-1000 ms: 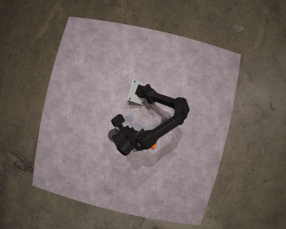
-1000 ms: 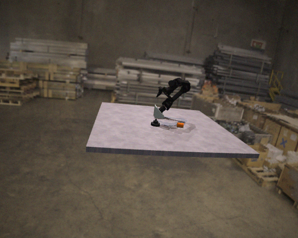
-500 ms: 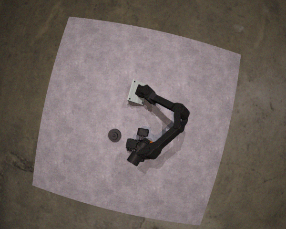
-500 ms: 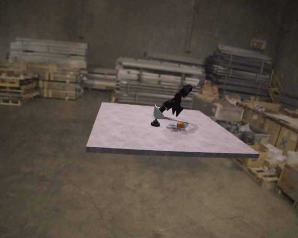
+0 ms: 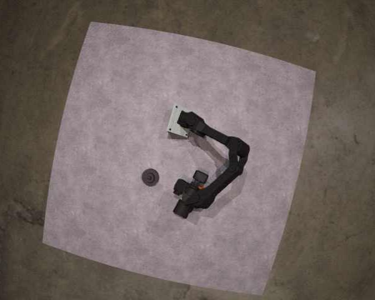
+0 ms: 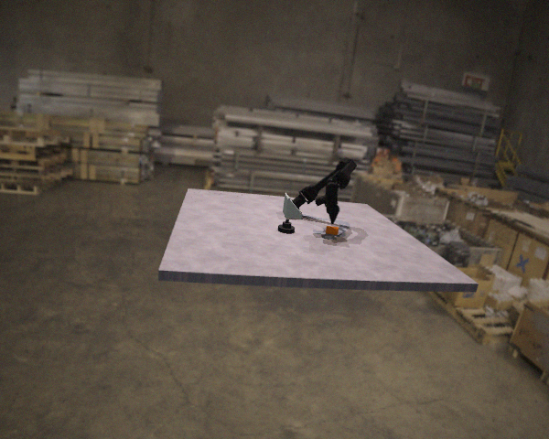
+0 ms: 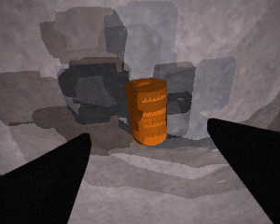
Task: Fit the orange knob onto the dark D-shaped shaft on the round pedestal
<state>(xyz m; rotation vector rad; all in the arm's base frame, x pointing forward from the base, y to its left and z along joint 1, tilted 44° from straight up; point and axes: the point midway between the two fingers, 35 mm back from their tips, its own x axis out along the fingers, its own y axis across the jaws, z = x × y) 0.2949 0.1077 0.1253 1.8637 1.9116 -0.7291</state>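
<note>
Right now my gripper tip is 5 cm above the orange knob and 1 cm to the right of it. The rest, counted from my gripper tip: dark pedestal: 23 cm to the right, 4 cm below, 2 cm ahead.
</note>
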